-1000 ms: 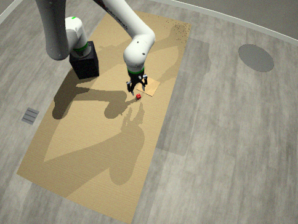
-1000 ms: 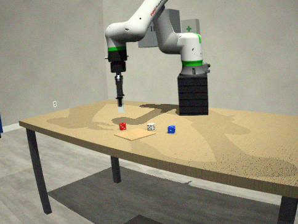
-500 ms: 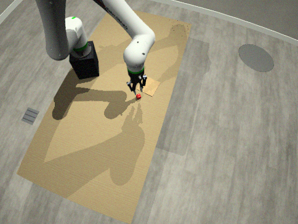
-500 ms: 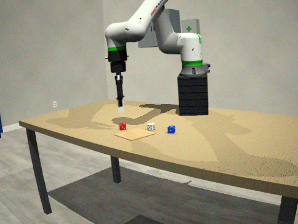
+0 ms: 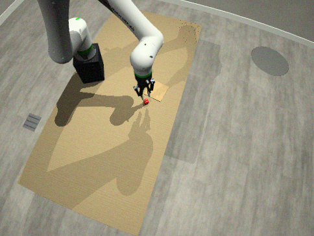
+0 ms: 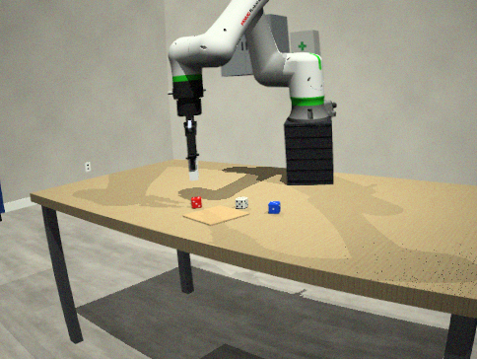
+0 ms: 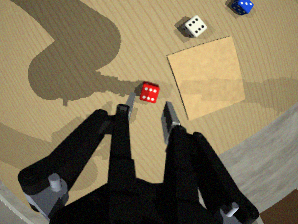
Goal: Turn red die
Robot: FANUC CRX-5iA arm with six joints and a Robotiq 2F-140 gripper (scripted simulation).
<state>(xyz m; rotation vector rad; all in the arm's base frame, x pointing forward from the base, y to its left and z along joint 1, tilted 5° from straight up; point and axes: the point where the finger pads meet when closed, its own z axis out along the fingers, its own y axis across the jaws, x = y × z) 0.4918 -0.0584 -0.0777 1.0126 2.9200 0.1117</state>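
The red die is 11 cm below my hand. Also, from my hand: blue die 24 cm to the left, 11 cm below, 10 cm behind; then tan mat 12 cm to the left, 12 cm below, 2 cm ahead; then white die 12 cm to the left, 11 cm below, 8 cm behind.
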